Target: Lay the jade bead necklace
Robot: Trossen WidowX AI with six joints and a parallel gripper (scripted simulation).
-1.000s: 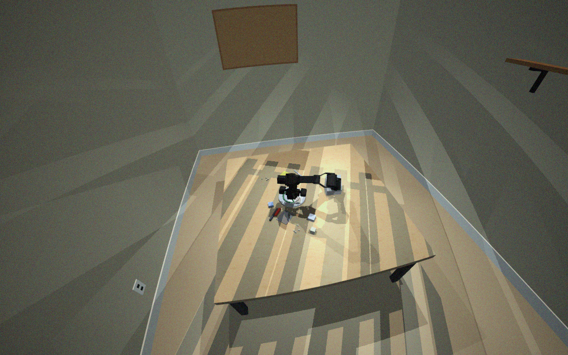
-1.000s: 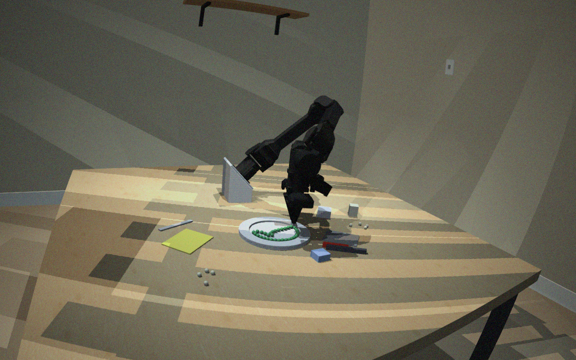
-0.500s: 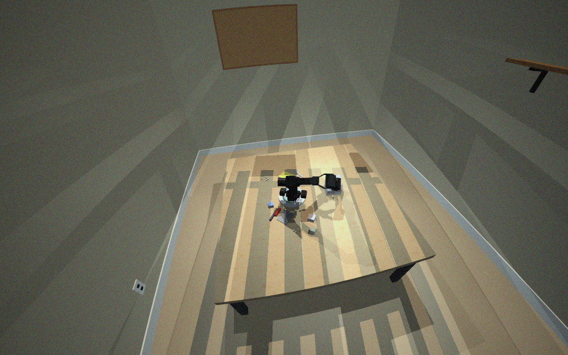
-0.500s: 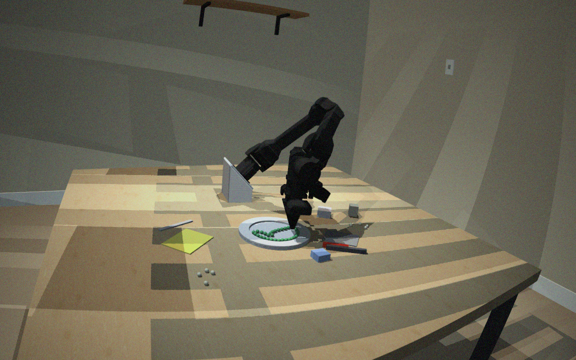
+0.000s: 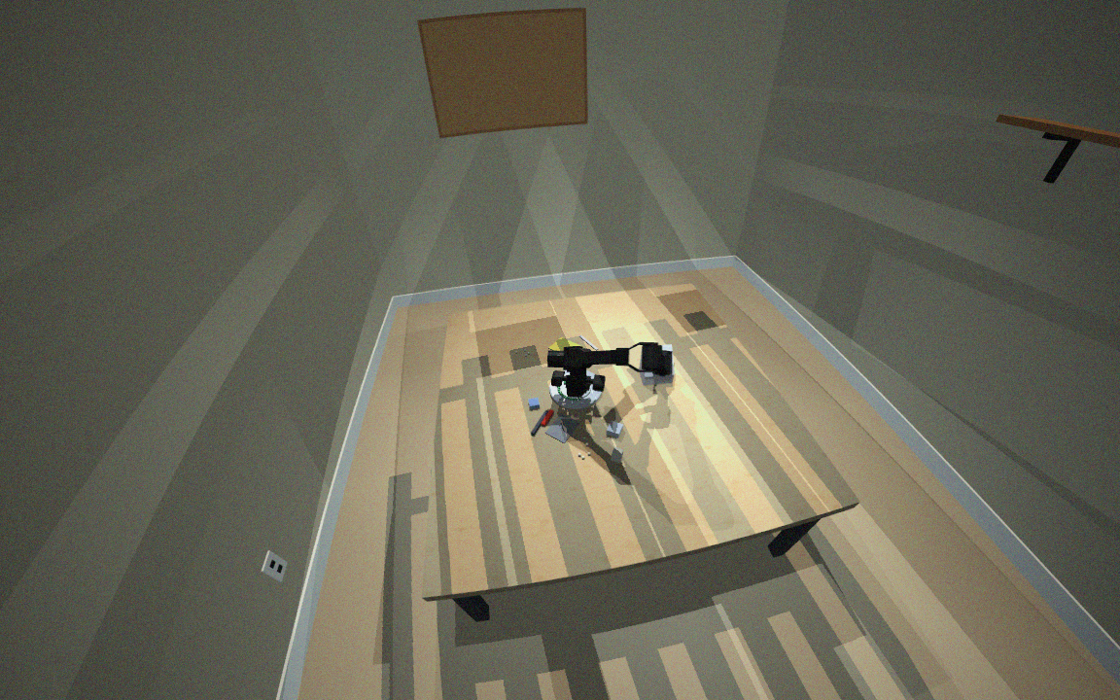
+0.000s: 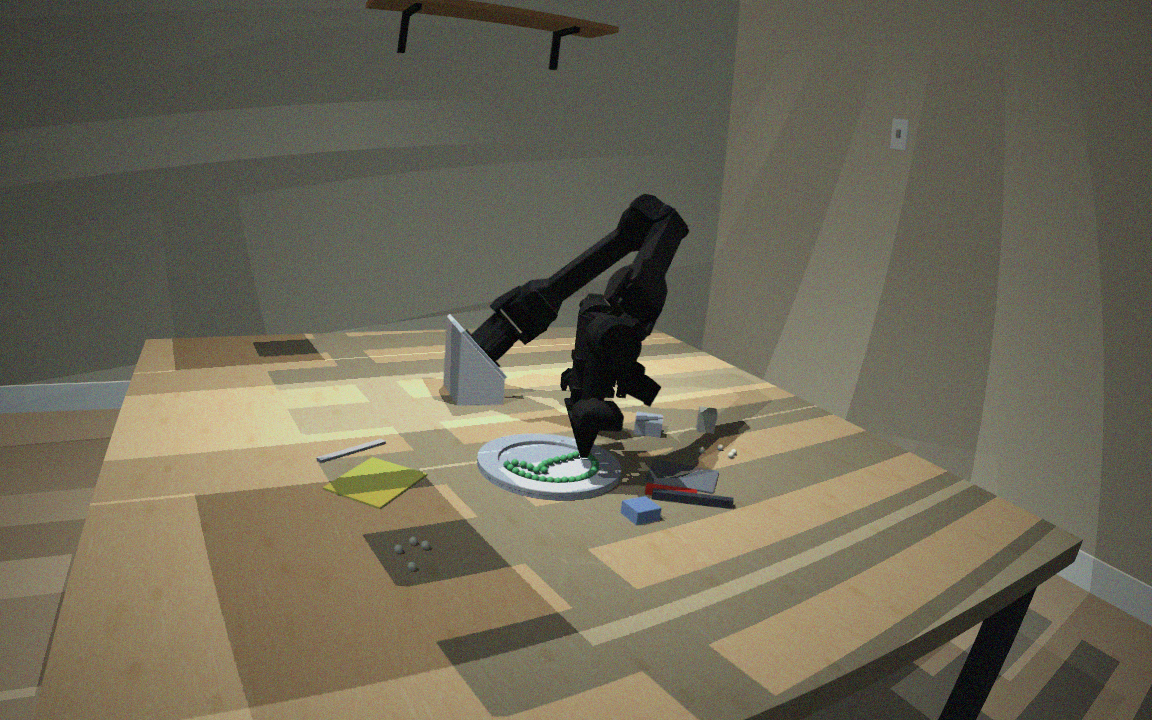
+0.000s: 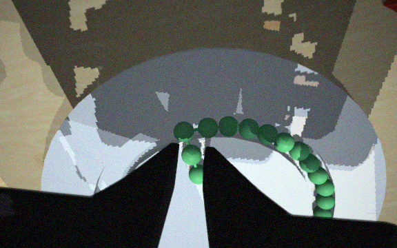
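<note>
Now: the round grey bead board 5 cm to the right of my gripper tip and 1 cm below it. Round my gripper tip: grey plate: 11 cm to the left, 9 cm ahead, 1 cm below; blue block: 16 cm ahead, 2 cm to the right, 1 cm below; red and black pen: 15 cm ahead, 6 cm to the left, 1 cm below.
</note>
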